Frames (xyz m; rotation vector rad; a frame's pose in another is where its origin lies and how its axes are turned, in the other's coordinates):
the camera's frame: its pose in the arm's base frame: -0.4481 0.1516 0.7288 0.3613 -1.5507 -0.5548
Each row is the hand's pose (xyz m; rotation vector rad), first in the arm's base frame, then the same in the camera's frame.
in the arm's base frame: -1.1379 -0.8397 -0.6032 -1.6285 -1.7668 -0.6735
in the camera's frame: -0.5263 -1.6277 0.5534 -1.0811 -0.9630 1.0055
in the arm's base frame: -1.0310 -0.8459 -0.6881 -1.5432 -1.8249 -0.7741
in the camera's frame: -0.6006 -1.6681 0.4461 -1.0631 -0.9900 0.8892
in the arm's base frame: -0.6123 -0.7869 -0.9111 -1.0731 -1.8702 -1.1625
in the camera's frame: -0.8458 -1.6972 0.0367 -0.9973 -0.9082 0.4008
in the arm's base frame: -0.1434 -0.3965 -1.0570 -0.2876 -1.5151 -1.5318
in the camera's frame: -1.2109 -1.4039 -0.3807 -0.8982 -0.4593 -0.2542
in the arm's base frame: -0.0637 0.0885 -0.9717 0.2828 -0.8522 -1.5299
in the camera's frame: -1.4099 -0.9468 -0.3989 -0.8112 0.2299 -0.6606
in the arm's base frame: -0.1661 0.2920 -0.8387 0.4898 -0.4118 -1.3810
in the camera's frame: -1.4035 -0.7161 -0.2712 -0.7555 0.7029 -0.7744
